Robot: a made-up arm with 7 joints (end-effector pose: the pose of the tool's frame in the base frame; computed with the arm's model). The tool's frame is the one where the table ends. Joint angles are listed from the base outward.
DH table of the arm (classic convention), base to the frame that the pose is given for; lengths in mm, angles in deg. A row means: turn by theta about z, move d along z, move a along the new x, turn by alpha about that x. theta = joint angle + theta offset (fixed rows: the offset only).
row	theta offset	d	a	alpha
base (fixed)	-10.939	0	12.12	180
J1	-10.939	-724.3	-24.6	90
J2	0	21.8	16.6	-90
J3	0	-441.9	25.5	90
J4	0	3.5	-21.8	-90
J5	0	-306	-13.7	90
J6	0	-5	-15.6	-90
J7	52.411	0	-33.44	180
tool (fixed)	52.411	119.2	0	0
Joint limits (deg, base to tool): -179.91..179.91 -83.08..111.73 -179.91..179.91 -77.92..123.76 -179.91..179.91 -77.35..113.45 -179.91..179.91
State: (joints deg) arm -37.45 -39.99 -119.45 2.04 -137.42 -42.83 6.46
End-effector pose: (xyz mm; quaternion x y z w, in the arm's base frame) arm -476.0 -193.2 1381.1 0.1381 -0.4018 -0.6330 0.6471
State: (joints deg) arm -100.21 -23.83 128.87 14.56 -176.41 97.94 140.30
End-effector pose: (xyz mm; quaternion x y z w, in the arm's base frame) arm 34.2 -279.7 1418.2 -0.2332 -0.5076 -0.0410 0.8284
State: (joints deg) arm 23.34 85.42 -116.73 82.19 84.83 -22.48 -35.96
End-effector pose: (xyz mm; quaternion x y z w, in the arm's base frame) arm 584.8 126.7 1031.1 -0.0495 0.3428 0.7150 0.6073
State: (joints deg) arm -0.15 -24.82 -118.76 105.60 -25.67 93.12 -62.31
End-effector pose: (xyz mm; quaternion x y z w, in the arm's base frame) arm -292.6 296.5 893.9 0.3902 -0.8856 0.2501 0.0293
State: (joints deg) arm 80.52 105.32 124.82 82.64 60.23 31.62 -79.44
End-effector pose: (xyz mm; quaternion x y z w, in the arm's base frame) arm -230.1 -604.7 827.3 -0.1422 -0.1954 0.8069 0.5390
